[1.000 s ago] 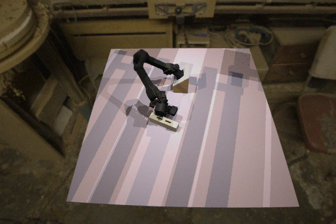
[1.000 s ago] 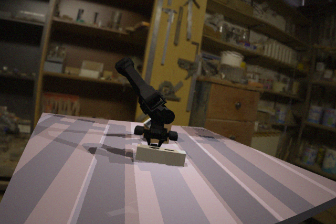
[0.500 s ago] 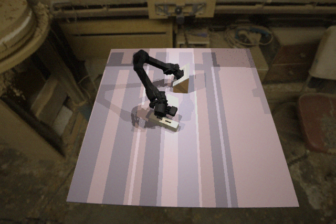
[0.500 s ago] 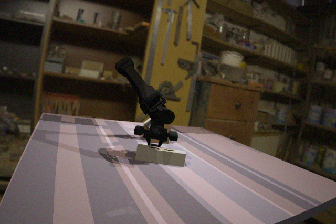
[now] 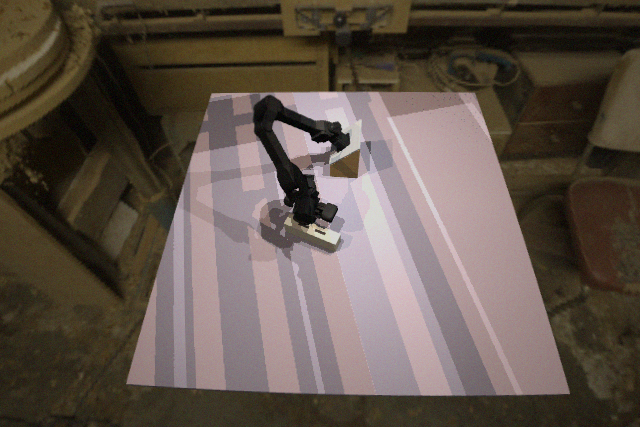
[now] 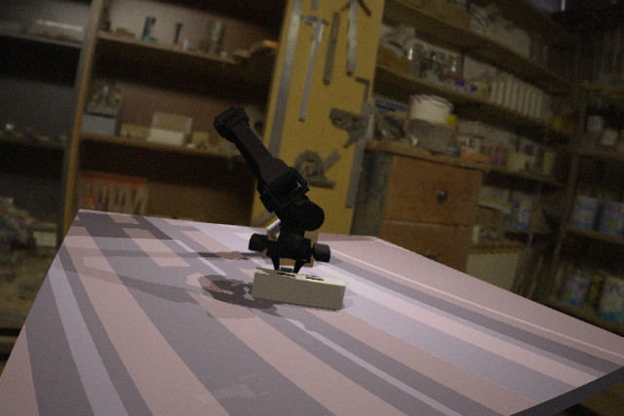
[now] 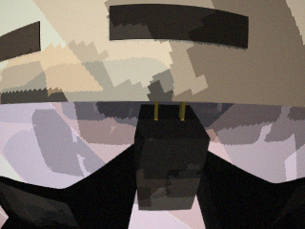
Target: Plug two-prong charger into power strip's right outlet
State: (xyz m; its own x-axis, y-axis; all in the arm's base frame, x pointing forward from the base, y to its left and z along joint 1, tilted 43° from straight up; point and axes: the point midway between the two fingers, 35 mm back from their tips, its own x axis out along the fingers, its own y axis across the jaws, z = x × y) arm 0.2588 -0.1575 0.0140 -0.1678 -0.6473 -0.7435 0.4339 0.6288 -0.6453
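Now: gripper tip 20 mm short of the black two-prong charger, 10 mm to the left of it and 10 mm below it.
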